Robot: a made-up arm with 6 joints.
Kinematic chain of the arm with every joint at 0, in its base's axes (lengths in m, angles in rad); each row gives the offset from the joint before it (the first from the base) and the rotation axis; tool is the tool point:
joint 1: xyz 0 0 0.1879 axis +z
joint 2: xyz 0 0.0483 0 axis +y
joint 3: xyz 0 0 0.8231 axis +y
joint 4: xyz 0 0 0.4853 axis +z
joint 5: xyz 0 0 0 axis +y
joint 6: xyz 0 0 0.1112 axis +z
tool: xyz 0 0 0
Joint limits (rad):
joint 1: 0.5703..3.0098
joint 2: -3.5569..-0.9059
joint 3: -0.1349..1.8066
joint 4: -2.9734..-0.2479
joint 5: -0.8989..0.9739
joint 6: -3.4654..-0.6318
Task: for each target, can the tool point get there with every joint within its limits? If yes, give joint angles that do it. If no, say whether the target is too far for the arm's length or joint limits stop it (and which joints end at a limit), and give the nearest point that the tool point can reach.
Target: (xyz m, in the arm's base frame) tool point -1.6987 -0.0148 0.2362
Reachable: no: too far | nearest point -1.2320 -0.6294 0.2342 | short by 0.772 m
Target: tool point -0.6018 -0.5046 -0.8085
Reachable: yes | joints 0.7803 -2.8562 0.8551 -2.7688 -0.4185 -2.8800
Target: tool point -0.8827 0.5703 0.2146
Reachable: no: joint limits stop it (at a limit: joint 1, joint 3, joint 5) | nearest point -0.7799 -0.3485 0.2397 | short by 0.925 m
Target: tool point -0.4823 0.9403 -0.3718
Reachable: no: joint limits stop it (at a limit: joint 2, joint 3, joint 4, joint 5) | nearest point -0.3179 0.6198 -0.9848 | short by 0.711 m
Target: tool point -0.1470 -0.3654 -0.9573
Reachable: yes | joints 1.3934 -3.2702 1.0861 -1.9781 -0.3179 -3.2130
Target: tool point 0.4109 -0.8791 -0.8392
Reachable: yes | joints 2.0275 -2.4222 0.0576 -0.9964 0.3206 -1.8713
